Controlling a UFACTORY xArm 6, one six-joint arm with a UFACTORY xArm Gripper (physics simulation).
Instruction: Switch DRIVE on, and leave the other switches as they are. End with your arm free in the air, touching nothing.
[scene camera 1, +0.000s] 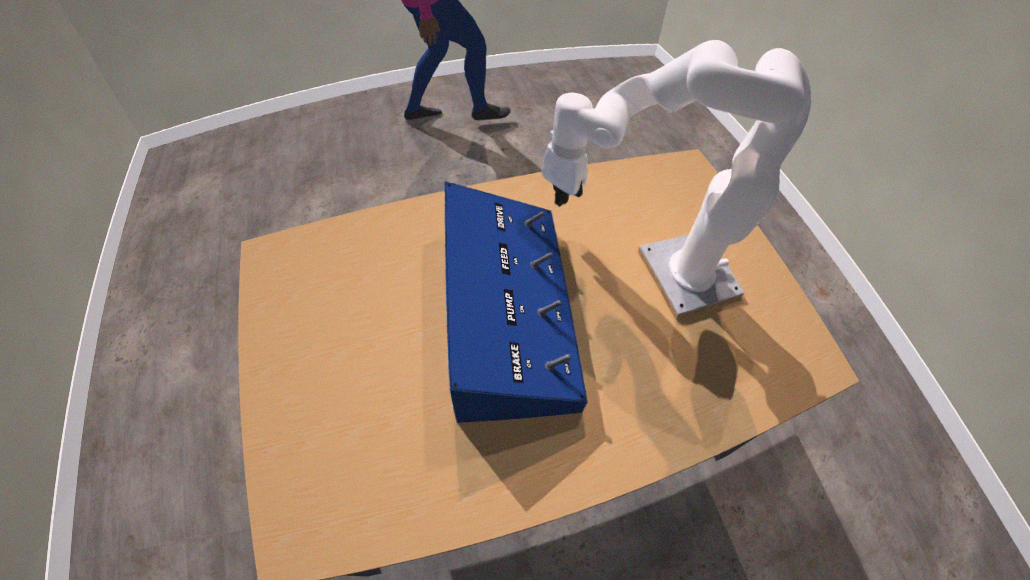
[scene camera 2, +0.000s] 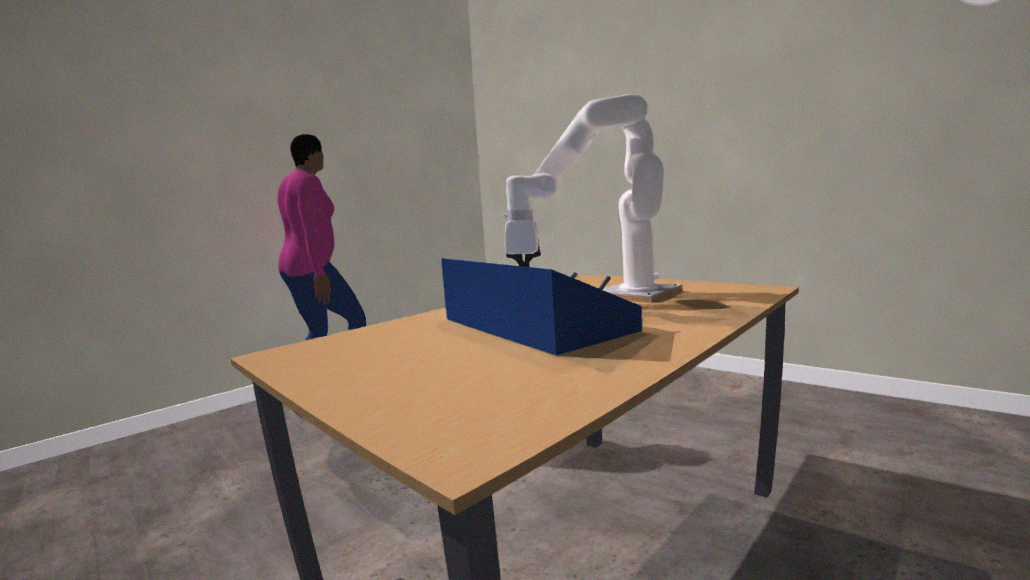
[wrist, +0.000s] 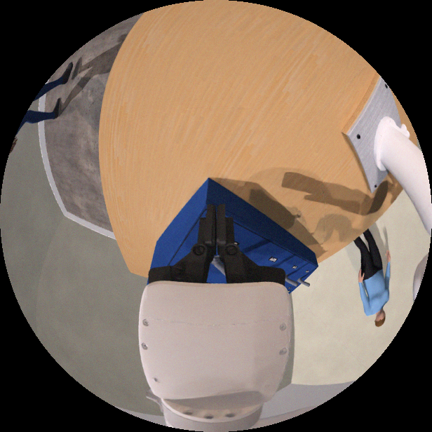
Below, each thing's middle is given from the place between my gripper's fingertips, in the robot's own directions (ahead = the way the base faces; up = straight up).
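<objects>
Blue switch panel (scene camera 1: 500, 343): 200 mm ahead of my hand, 220 mm to the left, 10 mm below.
</objects>
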